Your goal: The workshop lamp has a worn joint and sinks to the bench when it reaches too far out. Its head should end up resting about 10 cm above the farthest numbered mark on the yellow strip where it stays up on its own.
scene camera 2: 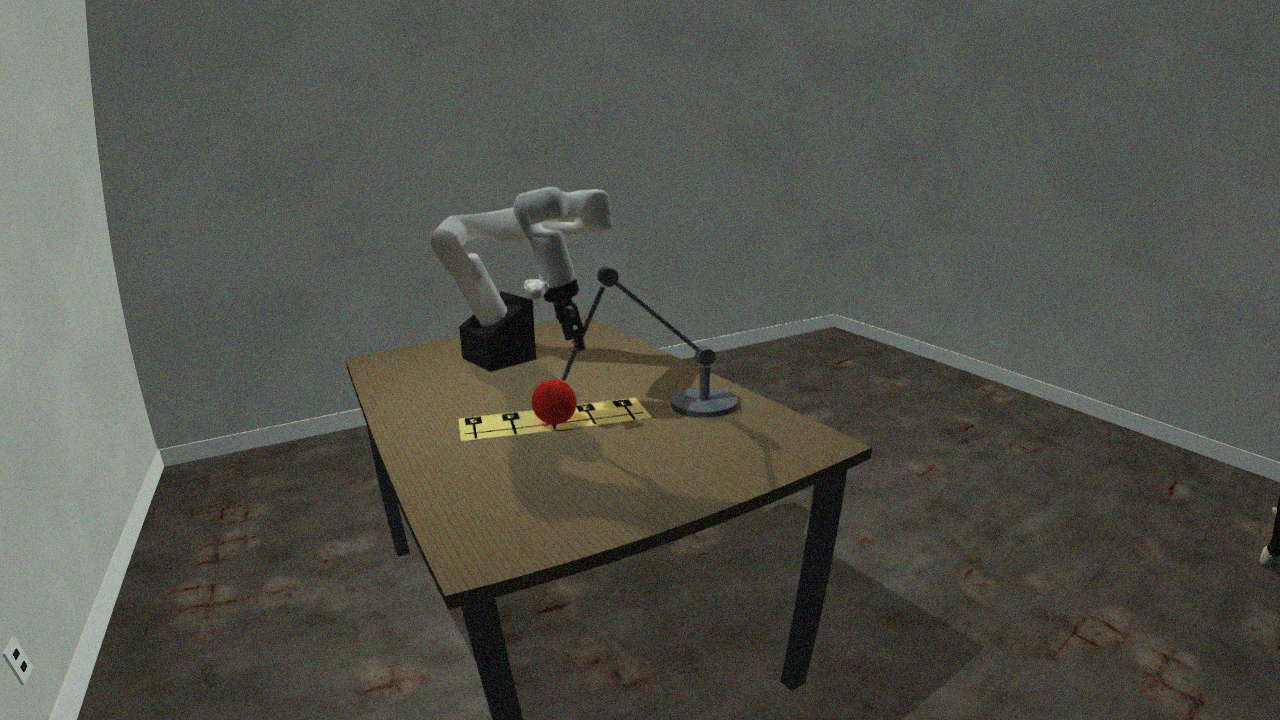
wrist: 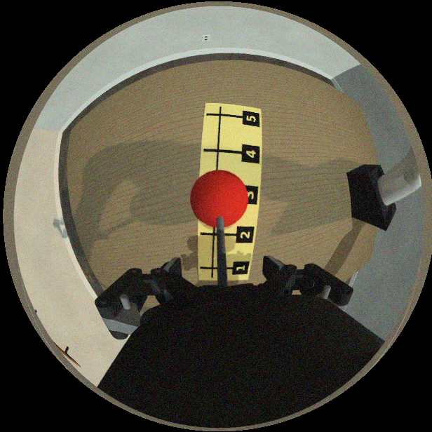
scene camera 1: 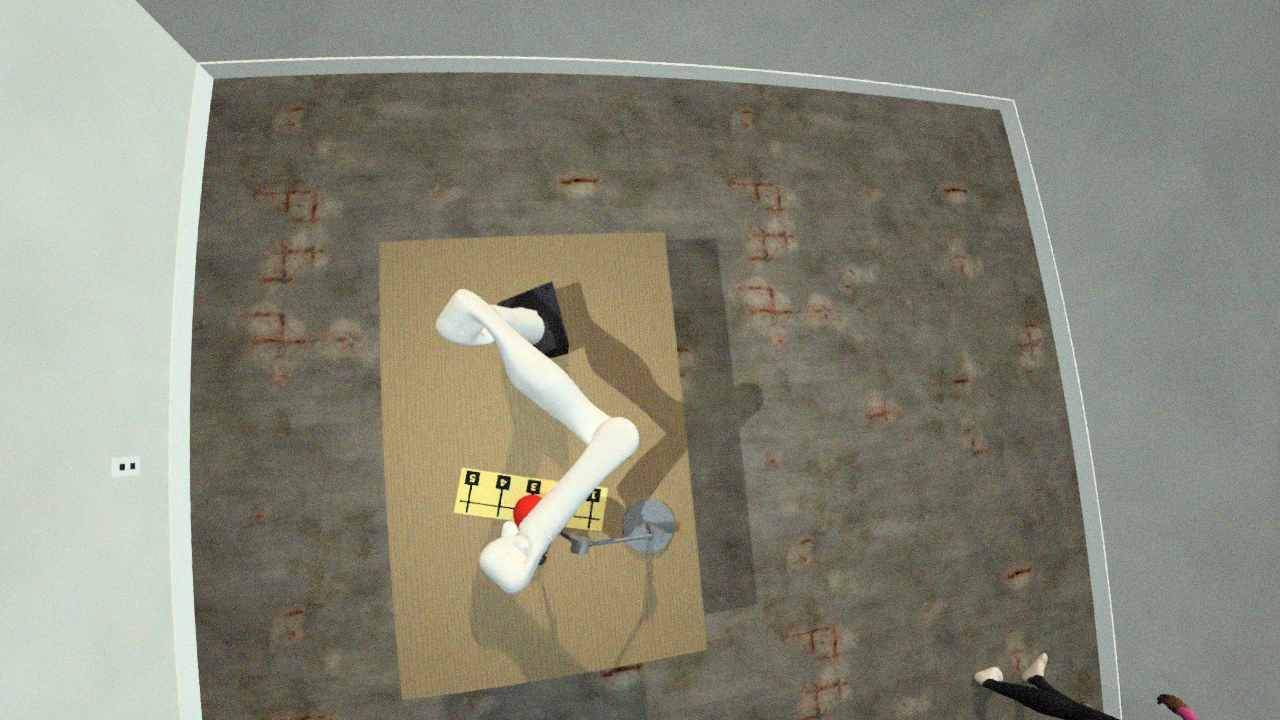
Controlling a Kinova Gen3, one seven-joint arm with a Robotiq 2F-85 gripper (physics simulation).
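Seen in the pictures: gripper, fingertip midpoint: (scene camera 2: pixel 575 345); arm's base, link origin: (scene camera 2: pixel 493 316) (scene camera 1: pixel 529 329).
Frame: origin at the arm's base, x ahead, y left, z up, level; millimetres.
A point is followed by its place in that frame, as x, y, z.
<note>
The yellow strip (scene camera 1: pixel 484 492) @(437, -203, -133) (scene camera 2: pixel 490 427) @(448, -211, -133) (wrist: pixel 235 131) lies on the bench with marks 1 to 5; mark 5 is farthest from the lamp base (scene camera 1: pixel 637 519) @(597, 229, -120) (scene camera 2: pixel 687 404) @(626, 208, -121). The red lamp head (scene camera 1: pixel 526 508) @(487, -80, -39) (scene camera 2: pixel 554 402) @(552, -95, -66) (wrist: pixel 219 198) is low over the strip around mark 3; I cannot tell if it touches. The lamp's elbow joint (scene camera 1: pixel 580 544) @(545, 51, 206) (scene camera 2: pixel 607 276) @(565, 41, 189) is raised, and its thin rod slopes down to the head. My gripper (scene camera 2: pixel 579 342) @(527, -22, 42) (wrist: pixel 222 266) is open, fingers apart on either side of the rod in the wrist view, holding nothing. The arm hides part of the strip in scene camera 1.
The black robot base (scene camera 1: pixel 556 333) @(29, 71, 34) (scene camera 2: pixel 497 343) @(79, -26, -58) (wrist: pixel 367 195) stands on the wooden table (scene camera 1: pixel 438 608) @(742, -381, -134) (scene camera 2: pixel 537 537) @(907, -326, -134) (wrist: pixel 310 125). The lamp base is near one long table edge. A person's legs (scene camera 1: pixel 1042 695) show on the floor away from the table.
</note>
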